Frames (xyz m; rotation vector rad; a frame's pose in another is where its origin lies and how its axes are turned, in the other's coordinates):
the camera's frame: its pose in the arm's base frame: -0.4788 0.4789 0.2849 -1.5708 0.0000 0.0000
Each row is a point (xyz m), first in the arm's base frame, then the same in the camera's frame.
Working: the arm's base frame: its pose in the camera's frame: 0.4788 0.2849 -0.4789 1.5708 0.0000 0.0000

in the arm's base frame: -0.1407 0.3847 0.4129
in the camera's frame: 0.3381 -0.1280 -0.0942
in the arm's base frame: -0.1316 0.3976 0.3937
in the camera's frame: 0.3472 -0.1088 -0.0813
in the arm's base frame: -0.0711 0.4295 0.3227
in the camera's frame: 0.4077 -0.0378 -0.0494
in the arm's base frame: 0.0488 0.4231 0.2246
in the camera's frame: 0.5276 0.0603 -0.0558
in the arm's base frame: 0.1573 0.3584 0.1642
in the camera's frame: 0.6361 0.1207 -0.1205
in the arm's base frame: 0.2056 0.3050 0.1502
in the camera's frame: 0.6844 0.1347 -0.1739
